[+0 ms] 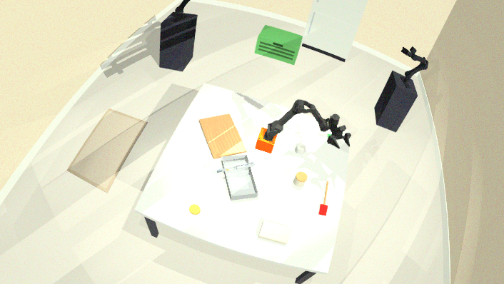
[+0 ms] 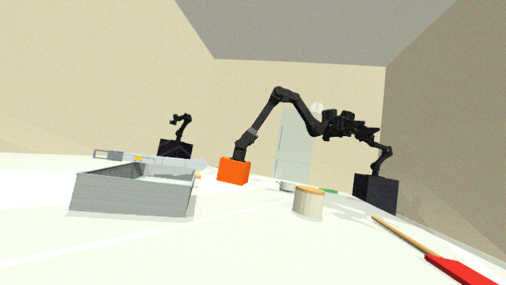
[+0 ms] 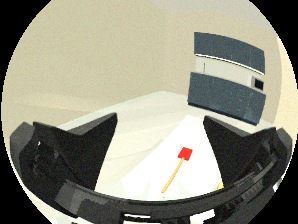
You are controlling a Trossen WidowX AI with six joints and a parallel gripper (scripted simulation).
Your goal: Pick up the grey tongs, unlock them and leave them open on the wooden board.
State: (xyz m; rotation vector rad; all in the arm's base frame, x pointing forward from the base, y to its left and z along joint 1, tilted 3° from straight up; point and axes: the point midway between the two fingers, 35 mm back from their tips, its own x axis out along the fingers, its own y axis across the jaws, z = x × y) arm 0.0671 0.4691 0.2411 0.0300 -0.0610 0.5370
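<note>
Right now my gripper tip is 230 mm short of the grey roasting tin, 610 mm to the left of it and 290 mm above it. From my gripper tip the other things lie so: red spatula (240 mm ahead, 10 mm to the right, 310 mm below); then pale block (560 mm ahead, 300 mm to the right, 300 mm below); then lidded jar (130 mm ahead, 220 mm to the right, 280 mm below).
</note>
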